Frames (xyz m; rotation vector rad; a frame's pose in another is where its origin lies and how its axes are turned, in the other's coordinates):
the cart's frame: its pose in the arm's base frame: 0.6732 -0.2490 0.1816 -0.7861 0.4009 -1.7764
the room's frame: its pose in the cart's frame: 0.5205 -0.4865 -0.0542 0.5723 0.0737 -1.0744
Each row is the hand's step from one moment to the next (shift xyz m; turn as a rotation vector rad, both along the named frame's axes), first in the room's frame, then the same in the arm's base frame.
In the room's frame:
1: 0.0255 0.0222 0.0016 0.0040 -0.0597 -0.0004
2: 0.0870 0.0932 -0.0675 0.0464 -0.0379 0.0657
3: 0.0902 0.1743 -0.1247 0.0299 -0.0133 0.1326
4: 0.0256 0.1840 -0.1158 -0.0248 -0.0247 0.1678
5: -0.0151 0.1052 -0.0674 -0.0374 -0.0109 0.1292
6: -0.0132 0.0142 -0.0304 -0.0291 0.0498 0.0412
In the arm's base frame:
1: -0.0139 -0.0239 0.0195 -0.0257 0.0505 -0.0192
2: -0.0618 -0.1299 0.0112 -0.0364 0.0528 0.0616
3: -0.0509 -0.2267 -0.0079 0.0063 0.0657 0.1196
4: 0.0123 -0.2173 -0.0238 0.0605 0.1033 0.1227
5: 0.0330 -0.1184 -0.0269 0.0658 0.0764 0.0897
6: 0.0083 -0.0233 -0.0262 0.0558 -0.0180 0.0398

